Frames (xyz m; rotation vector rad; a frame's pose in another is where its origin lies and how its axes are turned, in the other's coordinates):
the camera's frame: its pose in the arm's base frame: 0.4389 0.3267 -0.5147 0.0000 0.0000 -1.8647
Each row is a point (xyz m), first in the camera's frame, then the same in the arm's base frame.
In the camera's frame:
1: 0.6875 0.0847 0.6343
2: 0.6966 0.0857 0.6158
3: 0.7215 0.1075 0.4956
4: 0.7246 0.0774 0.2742
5: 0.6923 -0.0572 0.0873
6: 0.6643 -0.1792 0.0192
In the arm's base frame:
1: 0.3208 -0.3559 0.1196
2: 0.3191 -0.3649 0.1011
3: 0.3328 -0.3950 -0.0191
4: 0.3031 -0.3893 -0.2405
5: 0.1836 -0.3193 -0.4274
6: 0.0749 -0.2572 -0.4955

